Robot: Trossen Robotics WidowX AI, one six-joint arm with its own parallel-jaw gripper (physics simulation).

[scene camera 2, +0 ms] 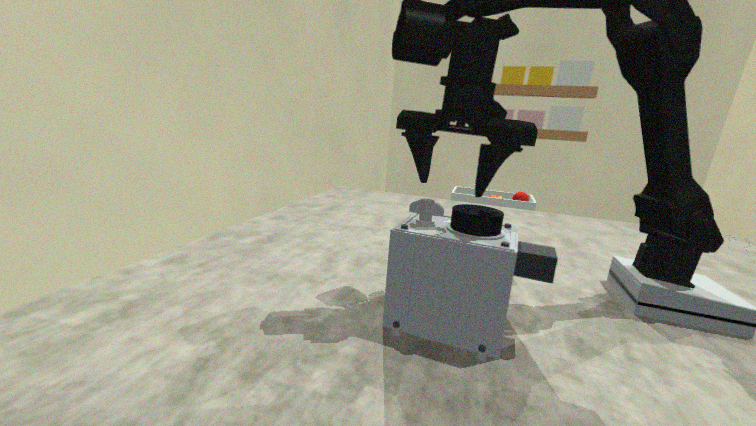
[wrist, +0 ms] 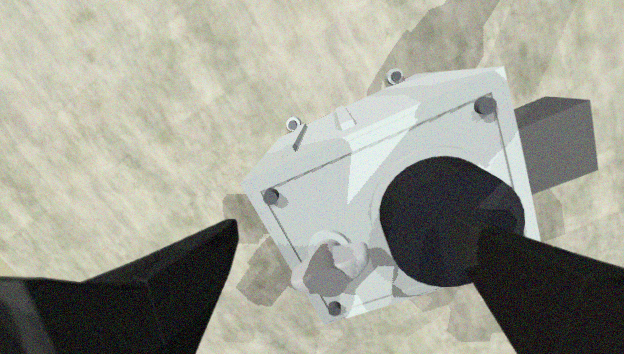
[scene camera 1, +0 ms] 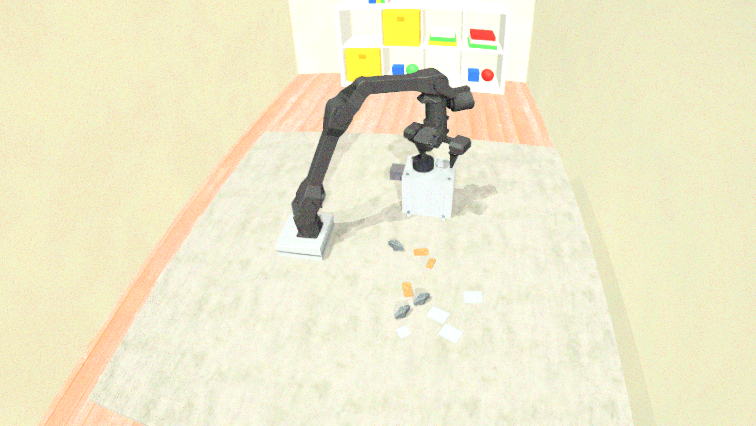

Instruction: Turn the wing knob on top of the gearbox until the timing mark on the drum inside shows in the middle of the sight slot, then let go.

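Frame: origin at the arm's base, x ahead, y left, z up, level; millimetres.
Seen in the pictures: gripper, fingertip midpoint: [scene camera 2: 449, 189] [wrist: 343, 228] [scene camera 1: 437, 163]; arm's base, origin of the base link: [scene camera 2: 661, 275] [scene camera 1: 309, 230].
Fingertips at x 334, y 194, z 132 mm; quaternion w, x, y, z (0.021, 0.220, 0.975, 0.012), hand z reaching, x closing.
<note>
Offsets run from my fingertips to a thing's middle. "pt": to the spot under its first point. Level surfaces: height alone.
The light grey gearbox {dx -45, dy +35, dz -95 mm} [scene camera 1: 427, 195] [scene camera 2: 449, 291] [wrist: 310, 200] stands upright on the mat. Its pale wing knob {dx +23, dy +33, dz -49 mm} [scene camera 1: 441, 163] [scene camera 2: 426, 209] [wrist: 330, 275] stands on the top, beside a taller-looking black round cap {pt dx -41, dy +15, dz -16 mm} [scene camera 1: 423, 163] [scene camera 2: 477, 219] [wrist: 440, 215]. My gripper [scene camera 1: 438, 160] [scene camera 2: 451, 189] [wrist: 343, 228] is open and empty, pointing down above the gearbox top. In scene camera 2 one fingertip is above the knob's height and the other hangs over the black cap. In the wrist view the knob shows between the fingers, nearer the bottom edge. I cannot make out the sight slot, drum or timing mark.
A dark block {pt dx -122, dy +17, dz -55 mm} [scene camera 1: 396, 171] [scene camera 2: 536, 261] [wrist: 560, 140] sticks out of the gearbox's side by the cap. Orange dominoes {dx -19, dy -181, dz -177 mm} [scene camera 1: 421, 251], grey stones {dx -90, dy -179, dz -167 mm} [scene camera 1: 395, 245] and white tiles {dx +136, dy -317, dz -179 mm} [scene camera 1: 472, 296] lie on the mat {dz -180 mm} [scene camera 1: 238, 328]. A white tray [scene camera 2: 460, 196] with a red ball stands behind.
</note>
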